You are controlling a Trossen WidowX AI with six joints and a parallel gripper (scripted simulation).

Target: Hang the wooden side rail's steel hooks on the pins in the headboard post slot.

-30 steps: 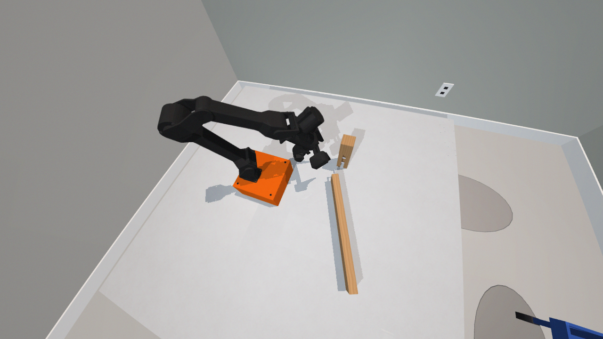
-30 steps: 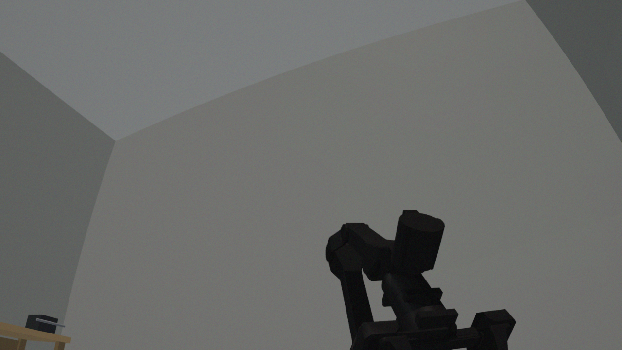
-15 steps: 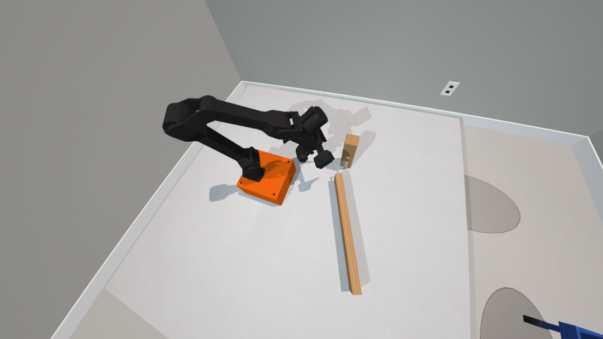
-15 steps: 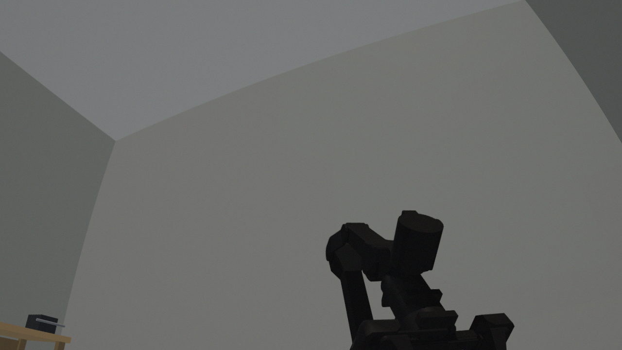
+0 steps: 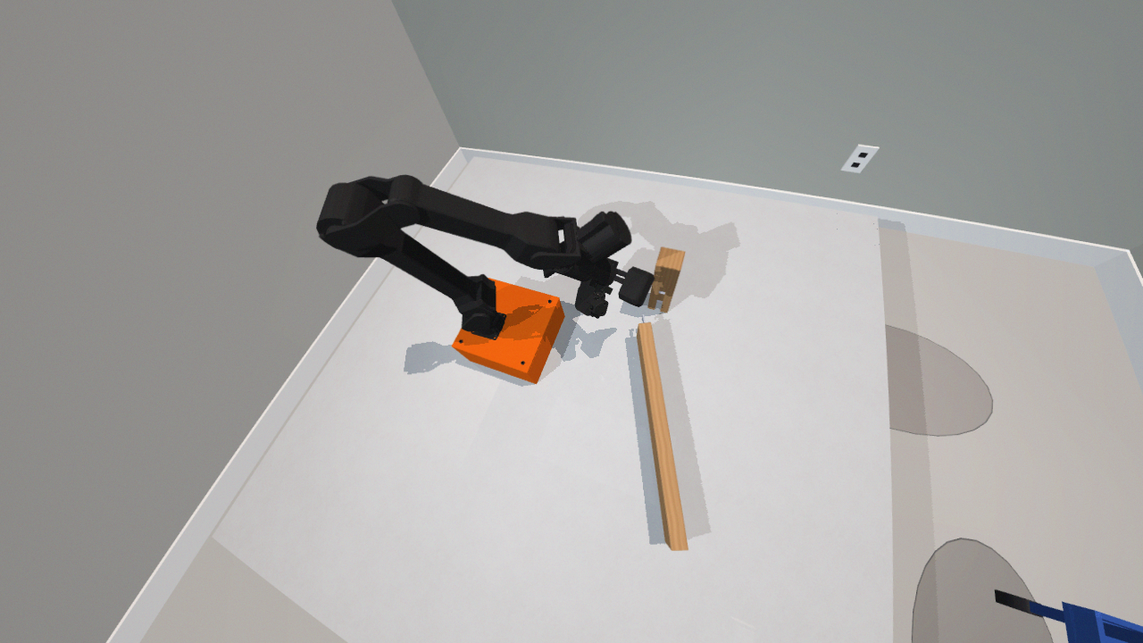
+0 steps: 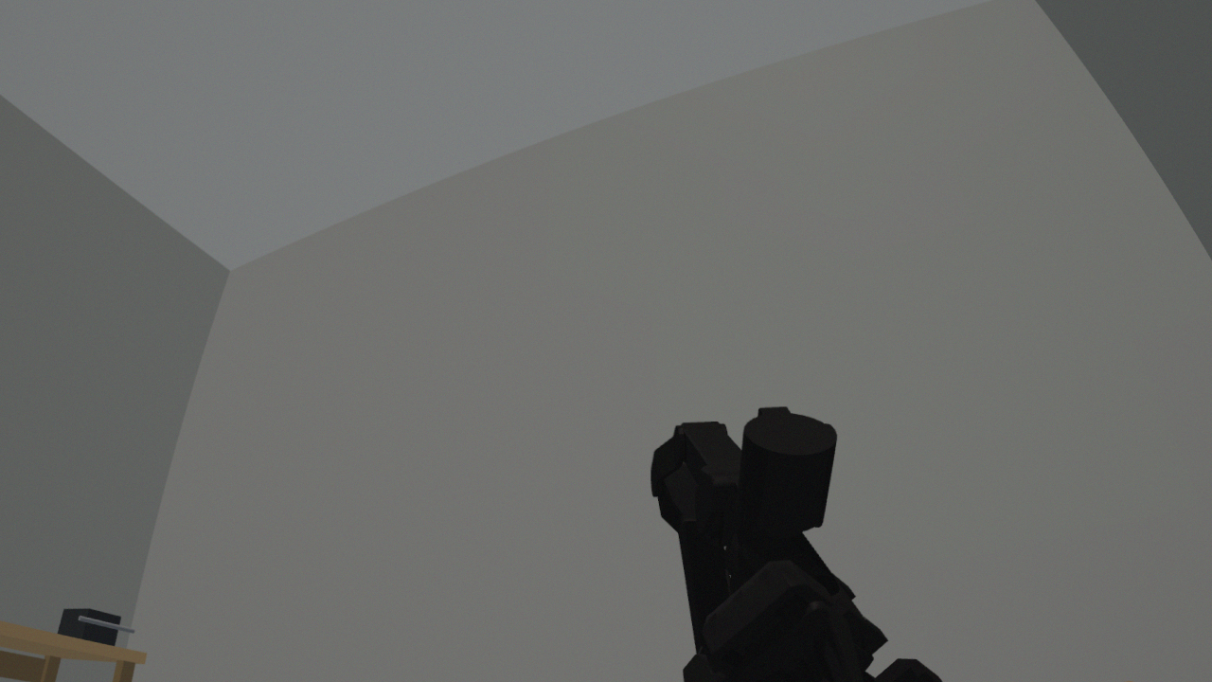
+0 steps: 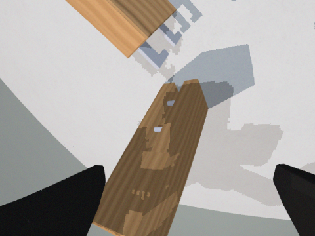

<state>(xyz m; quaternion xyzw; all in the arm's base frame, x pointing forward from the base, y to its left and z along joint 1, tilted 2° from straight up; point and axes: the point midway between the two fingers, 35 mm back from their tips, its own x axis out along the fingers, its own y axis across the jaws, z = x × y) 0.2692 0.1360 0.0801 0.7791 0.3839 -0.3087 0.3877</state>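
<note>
Right now the headboard post is 7 cm ahead of my gripper tip, 5 cm to the left of it and 5 cm below it.
</note>
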